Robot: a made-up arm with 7 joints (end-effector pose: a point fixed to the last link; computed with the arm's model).
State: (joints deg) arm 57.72 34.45 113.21 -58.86 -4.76 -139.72 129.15
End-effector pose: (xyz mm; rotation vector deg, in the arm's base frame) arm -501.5 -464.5 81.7 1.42 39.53 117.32
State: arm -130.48 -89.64 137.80 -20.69 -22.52 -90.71 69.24
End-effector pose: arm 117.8 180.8 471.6 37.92 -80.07 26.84
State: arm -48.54 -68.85 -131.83 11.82 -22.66 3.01 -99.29
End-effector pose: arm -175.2 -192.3 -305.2 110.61 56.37 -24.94
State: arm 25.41 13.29 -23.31 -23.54 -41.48 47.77 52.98
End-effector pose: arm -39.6 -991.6 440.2 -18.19 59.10 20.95
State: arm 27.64 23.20 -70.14 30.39 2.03 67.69 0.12
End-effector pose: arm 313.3 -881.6 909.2 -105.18 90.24 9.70
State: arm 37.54 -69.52 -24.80 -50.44 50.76 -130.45 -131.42
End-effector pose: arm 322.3 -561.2 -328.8 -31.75 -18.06 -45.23
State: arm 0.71 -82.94 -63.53 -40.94 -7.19 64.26 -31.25
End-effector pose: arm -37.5 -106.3 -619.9 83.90 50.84 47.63
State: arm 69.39 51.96 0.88 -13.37 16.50 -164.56 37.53
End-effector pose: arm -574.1 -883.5 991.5 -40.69 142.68 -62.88
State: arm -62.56 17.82 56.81 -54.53 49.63 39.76 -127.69
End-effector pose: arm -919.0 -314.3 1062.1 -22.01 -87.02 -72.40
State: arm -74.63 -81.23 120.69 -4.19 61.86 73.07 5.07
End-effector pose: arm -205.4 477.0 586.0 -101.55 -100.01 93.74
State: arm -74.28 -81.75 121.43 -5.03 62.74 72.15 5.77
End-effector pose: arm -204.7 477.1 582.6 -101.08 -101.44 94.16
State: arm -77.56 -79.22 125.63 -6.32 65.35 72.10 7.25
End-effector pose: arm -131.6 463.5 561.3 -95.35 -98.52 95.83
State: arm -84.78 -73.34 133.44 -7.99 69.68 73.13 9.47
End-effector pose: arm 5.1 419.1 498.2 -84.67 -90.18 96.77
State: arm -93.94 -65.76 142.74 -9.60 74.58 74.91 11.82
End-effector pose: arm 135.4 337.3 385.2 -73.15 -78.09 94.87
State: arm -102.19 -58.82 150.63 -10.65 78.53 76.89 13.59
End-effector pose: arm 201.9 248.1 264.0 -64.46 -66.06 91.36
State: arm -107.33 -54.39 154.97 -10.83 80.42 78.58 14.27
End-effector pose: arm 217.1 191.3 187.4 -59.82 -57.85 88.91
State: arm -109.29 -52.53 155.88 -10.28 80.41 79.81 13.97
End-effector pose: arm 218.5 173.2 162.7 -58.34 -54.12 88.38
